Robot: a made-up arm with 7 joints. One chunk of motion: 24 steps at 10 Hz.
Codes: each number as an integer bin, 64 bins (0 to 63) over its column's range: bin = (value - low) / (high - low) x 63, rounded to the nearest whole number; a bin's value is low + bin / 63 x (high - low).
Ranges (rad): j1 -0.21..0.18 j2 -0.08..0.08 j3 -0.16..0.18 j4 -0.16..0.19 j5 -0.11..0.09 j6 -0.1..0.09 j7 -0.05..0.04
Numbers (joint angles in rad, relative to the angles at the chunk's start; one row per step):
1: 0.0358 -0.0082 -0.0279 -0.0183 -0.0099 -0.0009 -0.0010
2: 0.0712 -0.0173 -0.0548 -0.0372 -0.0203 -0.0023 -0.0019
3: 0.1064 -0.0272 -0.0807 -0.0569 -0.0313 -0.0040 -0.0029
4: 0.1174 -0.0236 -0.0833 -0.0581 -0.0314 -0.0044 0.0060
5: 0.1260 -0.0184 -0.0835 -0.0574 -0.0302 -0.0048 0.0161
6: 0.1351 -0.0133 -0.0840 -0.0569 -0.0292 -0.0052 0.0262
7: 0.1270 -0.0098 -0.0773 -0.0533 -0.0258 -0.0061 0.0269
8: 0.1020 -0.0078 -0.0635 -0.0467 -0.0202 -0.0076 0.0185
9: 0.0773 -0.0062 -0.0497 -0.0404 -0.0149 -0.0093 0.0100
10: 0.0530 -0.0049 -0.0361 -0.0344 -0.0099 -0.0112 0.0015
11: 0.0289 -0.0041 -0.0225 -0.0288 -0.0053 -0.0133 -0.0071
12: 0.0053 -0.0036 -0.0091 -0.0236 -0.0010 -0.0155 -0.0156
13: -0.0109 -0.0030 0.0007 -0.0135 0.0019 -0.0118 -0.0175
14: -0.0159 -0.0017 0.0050 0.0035 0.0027 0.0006 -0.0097
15: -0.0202 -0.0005 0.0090 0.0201 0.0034 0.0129 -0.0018
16: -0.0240 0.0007 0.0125 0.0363 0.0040 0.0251 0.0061
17: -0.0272 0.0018 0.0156 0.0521 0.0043 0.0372 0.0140
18: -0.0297 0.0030 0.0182 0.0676 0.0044 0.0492 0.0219
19: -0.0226 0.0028 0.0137 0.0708 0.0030 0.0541 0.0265
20: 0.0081 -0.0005 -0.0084 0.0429 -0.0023 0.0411 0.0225
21: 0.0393 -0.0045 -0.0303 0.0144 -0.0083 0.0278 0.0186
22: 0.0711 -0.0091 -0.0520 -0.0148 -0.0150 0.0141 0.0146
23: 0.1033 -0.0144 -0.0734 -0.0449 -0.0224 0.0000 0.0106
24: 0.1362 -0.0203 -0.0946 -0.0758 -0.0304 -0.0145 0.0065
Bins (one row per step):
1: 40 28 24 26 32 33 34
2: 45 25 19 22 28 32 34
3: 51 21 15 19 25 32 33
4: 53 22 14 18 25 32 39
5: 54 24 14 18 25 32 46
6: 56 26 14 19 25 31 53
7: 54 28 15 19 27 31 54
8: 50 28 18 20 28 31 48
9: 46 29 20 22 30 30 42
10: 42 30 23 23 32 29 36
11: 39 30 25 24 33 29 30
12: 35 30 28 25 34 28 24
13: 32 30 30 26 35 29 23
14: 31 31 31 29 36 33 28
15: 31 31 31 32 36 37 34
16: 30 32 32 35 36 41 39
17: 30 32 33 38 36 45 45
18: 29 33 33 41 36 49 50
19: 30 33 32 42 36 51 54
20: 35 31 28 37 34 47 51
21: 40 30 24 31 32 42 48
22: 45 28 20 26 30 38 45
23: 51 26 16 21 28 33 42
24: 56 24 12 15 25 28 40

